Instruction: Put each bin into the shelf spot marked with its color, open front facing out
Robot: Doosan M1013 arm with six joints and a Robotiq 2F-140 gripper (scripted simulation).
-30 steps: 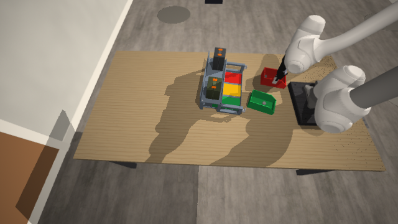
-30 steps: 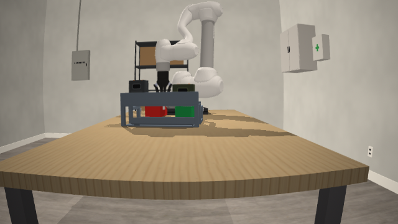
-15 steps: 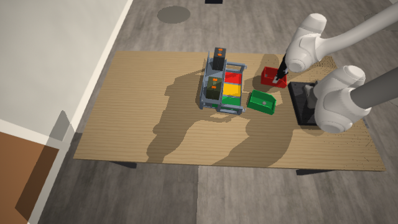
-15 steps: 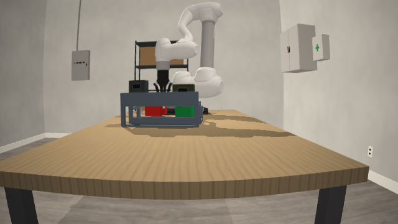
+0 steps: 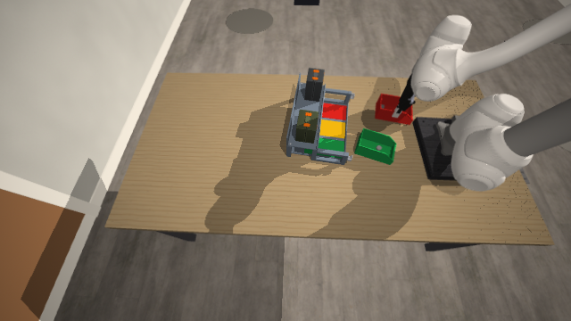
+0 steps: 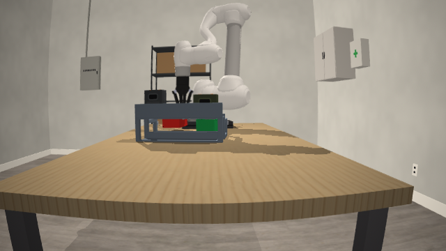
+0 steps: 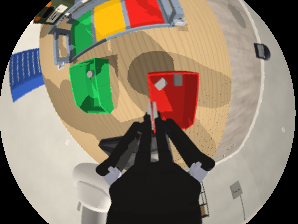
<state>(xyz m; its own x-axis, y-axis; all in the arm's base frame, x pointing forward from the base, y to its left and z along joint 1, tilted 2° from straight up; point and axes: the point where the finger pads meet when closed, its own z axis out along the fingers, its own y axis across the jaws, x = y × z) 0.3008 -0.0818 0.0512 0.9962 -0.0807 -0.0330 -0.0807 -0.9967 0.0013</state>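
Now: hand 50 mm to the left of the red bin, 40 mm above it and 10 mm past it. Round my hand: green bin 170 mm to the left, 80 mm ahead, 60 mm below.
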